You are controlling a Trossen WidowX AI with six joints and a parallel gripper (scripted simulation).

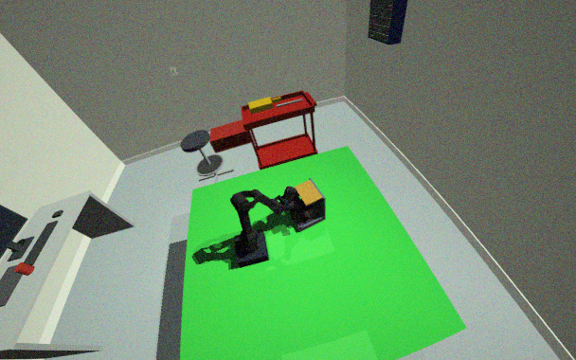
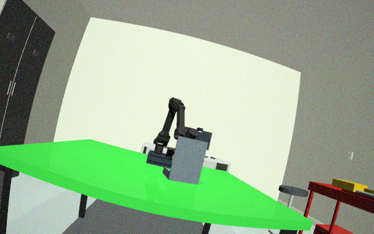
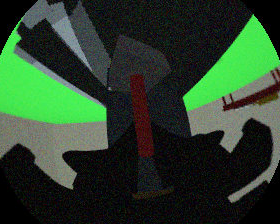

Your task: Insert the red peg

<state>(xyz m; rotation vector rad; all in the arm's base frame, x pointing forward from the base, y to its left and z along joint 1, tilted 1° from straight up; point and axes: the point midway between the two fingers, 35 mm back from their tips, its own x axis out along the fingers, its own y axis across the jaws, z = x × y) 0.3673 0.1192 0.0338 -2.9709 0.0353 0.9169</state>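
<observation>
Right now my gripper tip is 3 cm past the red peg and 1 cm above it. The rest, counted from my gripper tip: orange roof: 14 cm above, 1 cm to the left, 1 cm behind; then box floor: 7 cm below, 4 cm behind; then back wall: 4 cm ahead, 4 cm above, 1 cm to the left.
</observation>
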